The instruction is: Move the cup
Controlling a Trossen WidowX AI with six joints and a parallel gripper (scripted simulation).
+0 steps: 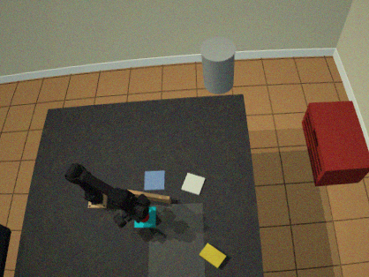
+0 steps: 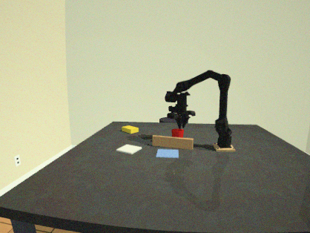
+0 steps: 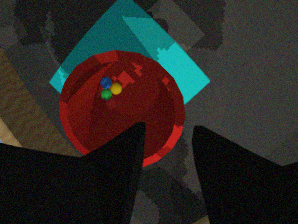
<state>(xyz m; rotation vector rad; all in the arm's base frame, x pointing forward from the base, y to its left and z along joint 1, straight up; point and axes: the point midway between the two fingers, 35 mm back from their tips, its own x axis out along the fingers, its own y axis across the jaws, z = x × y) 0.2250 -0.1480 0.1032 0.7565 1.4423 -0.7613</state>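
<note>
The red cup is 3 cm ahead of my gripper tip, 1 cm to the left of it and 4 cm below it. From my gripper tip the other things lie so: light blue pad: 10 cm ahead, 21 cm to the left, 9 cm below; wooden bar: 7 cm ahead, 11 cm to the left, 6 cm below; cyan pad: 3 cm ahead, 1 cm to the left, 9 cm below.
</note>
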